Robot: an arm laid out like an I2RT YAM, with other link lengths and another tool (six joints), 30 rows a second.
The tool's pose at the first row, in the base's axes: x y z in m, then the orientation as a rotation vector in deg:
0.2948, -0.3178, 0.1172, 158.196, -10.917, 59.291
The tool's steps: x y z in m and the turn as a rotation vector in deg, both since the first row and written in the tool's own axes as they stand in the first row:
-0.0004, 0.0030, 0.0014, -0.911, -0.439, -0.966
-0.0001, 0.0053, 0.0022, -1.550, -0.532, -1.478
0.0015, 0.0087, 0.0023, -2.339, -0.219, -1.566
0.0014, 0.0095, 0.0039, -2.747, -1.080, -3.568
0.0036, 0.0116, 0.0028, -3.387, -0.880, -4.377
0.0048, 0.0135, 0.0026, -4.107, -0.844, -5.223
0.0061, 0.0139, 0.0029, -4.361, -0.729, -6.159
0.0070, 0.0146, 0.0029, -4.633, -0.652, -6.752
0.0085, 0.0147, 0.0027, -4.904, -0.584, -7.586
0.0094, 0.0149, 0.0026, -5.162, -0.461, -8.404
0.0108, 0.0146, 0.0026, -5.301, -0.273, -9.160
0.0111, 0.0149, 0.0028, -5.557, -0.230, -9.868
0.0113, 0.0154, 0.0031, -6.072, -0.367, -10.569
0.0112, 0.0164, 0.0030, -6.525, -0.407, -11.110
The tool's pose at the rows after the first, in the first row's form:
0.2948, -0.3210, 0.1163, 157.449, -10.055, 58.117
0.2951, -0.3234, 0.1162, 156.831, -9.656, 57.629
0.2958, -0.3269, 0.1176, 155.938, -9.857, 57.735
0.2966, -0.3280, 0.1165, 155.638, -7.414, 55.937
0.2971, -0.3299, 0.1190, 154.785, -6.583, 55.771
0.2976, -0.3318, 0.1202, 153.939, -5.769, 55.347
0.2986, -0.3323, 0.1209, 153.436, -4.609, 55.172
0.2992, -0.3330, 0.1216, 153.013, -3.930, 55.025
0.3002, -0.3332, 0.1227, 152.535, -2.931, 54.804
0.3007, -0.3334, 0.1234, 152.037, -1.945, 54.662
0.3018, -0.3332, 0.1243, 151.618, -0.980, 54.662
0.3021, -0.3335, 0.1244, 151.185, -0.158, 54.441
0.3024, -0.3341, 0.1244, 150.622, 0.498, 53.895
0.3021, -0.3350, 0.1245, 150.103, 0.983, 53.540

